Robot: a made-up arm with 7 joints. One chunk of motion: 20 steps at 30 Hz.
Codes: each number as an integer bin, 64 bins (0 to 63) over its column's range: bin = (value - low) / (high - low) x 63, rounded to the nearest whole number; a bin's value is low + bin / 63 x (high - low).
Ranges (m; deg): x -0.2..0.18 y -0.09..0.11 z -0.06..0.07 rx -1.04..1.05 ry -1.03..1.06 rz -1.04..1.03
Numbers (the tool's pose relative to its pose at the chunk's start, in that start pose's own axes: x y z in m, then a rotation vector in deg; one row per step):
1: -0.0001 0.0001 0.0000 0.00 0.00 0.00
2: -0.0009 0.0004 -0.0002 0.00 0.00 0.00
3: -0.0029 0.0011 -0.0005 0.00 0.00 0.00
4: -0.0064 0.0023 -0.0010 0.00 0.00 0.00
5: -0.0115 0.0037 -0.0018 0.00 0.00 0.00
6: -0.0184 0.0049 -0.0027 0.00 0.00 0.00
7: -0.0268 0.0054 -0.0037 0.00 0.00 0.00
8: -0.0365 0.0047 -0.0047 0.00 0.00 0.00
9: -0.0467 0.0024 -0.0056 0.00 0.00 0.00
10: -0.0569 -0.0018 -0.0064 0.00 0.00 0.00
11: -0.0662 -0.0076 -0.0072 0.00 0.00 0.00
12: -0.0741 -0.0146 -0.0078 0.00 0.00 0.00
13: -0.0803 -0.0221 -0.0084 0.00 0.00 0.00
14: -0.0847 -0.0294 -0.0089 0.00 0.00 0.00
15: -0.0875 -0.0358 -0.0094 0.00 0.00 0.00
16: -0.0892 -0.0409 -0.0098 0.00 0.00 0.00
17: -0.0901 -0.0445 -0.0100 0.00 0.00 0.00
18: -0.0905 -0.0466 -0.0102 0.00 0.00 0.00
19: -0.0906 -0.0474 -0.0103 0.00 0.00 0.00
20: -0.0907 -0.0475 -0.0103 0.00 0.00 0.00
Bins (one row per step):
1: 33 28 29 31 31 32
2: 33 28 29 31 31 32
3: 33 29 29 31 31 32
4: 32 29 29 31 31 32
5: 31 30 28 31 31 32
6: 30 30 28 31 31 32
7: 29 30 27 31 31 32
8: 27 30 27 31 31 32
9: 25 29 26 31 31 32
10: 24 28 26 31 31 32
11: 22 26 26 31 31 32
12: 21 24 25 31 31 32
13: 20 21 25 31 31 32
14: 19 19 25 31 31 32
15: 19 17 25 31 31 32
16: 18 15 24 31 31 32
17: 18 14 24 31 31 32
18: 18 14 24 31 31 32
19: 18 13 24 31 31 32
20: 18 13 24 31 31 32

